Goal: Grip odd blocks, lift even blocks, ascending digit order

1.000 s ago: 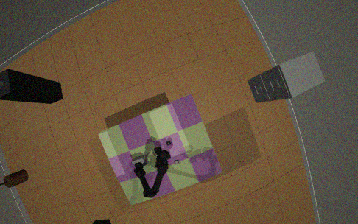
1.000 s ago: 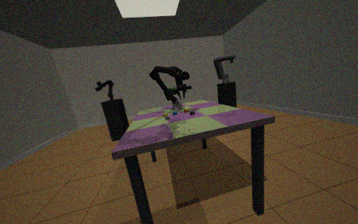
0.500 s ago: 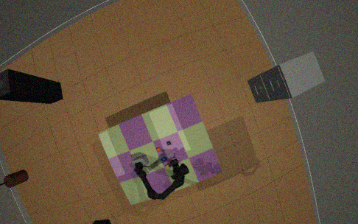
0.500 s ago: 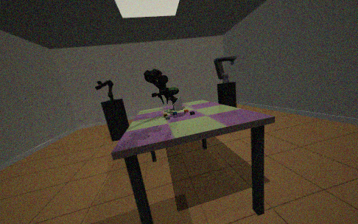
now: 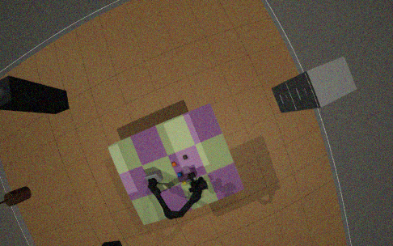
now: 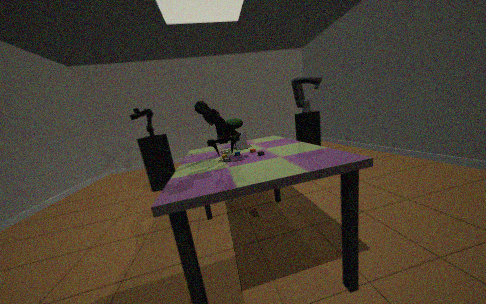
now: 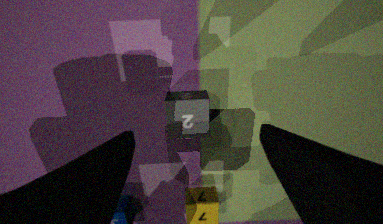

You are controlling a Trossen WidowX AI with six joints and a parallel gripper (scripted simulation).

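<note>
Right now the grey block is 40 mm below my gripper tip. The rest, counted from my gripper tip: dark block (30 mm behind, 220 mm to the left, 40 mm below); then blue block (120 mm behind, 70 mm to the left, 40 mm below); then yellow block (110 mm behind, 20 mm to the right, 40 mm below).
</note>
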